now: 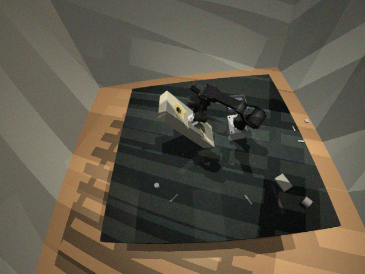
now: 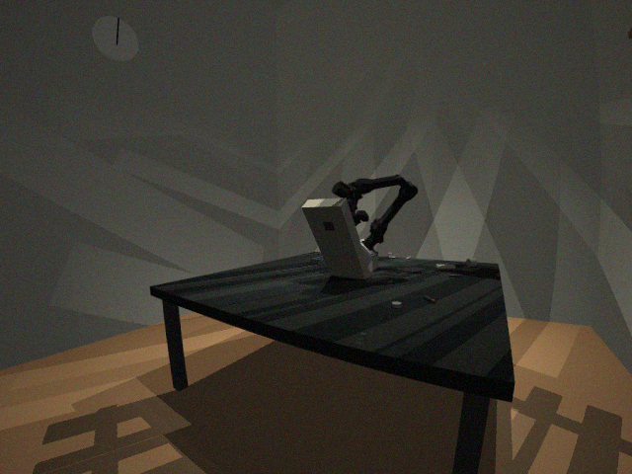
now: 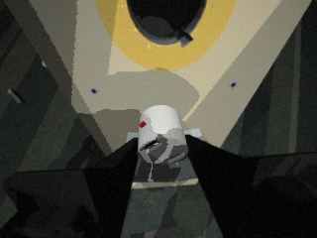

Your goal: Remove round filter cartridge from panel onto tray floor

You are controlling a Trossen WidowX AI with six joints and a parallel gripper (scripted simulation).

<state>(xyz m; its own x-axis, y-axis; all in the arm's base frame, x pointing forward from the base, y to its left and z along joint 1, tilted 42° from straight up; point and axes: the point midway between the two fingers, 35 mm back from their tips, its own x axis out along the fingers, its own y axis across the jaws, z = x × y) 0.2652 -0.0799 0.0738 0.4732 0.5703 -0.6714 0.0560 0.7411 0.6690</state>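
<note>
My gripper tip is now 350 mm past the grey tray, 270 mm to the left of it and 200 mm above it. From my gripper tip the other things lie so: cream block 460 mm behind, 400 mm to the left, 210 mm below; round filter cartridge right at my gripper tip.
</note>
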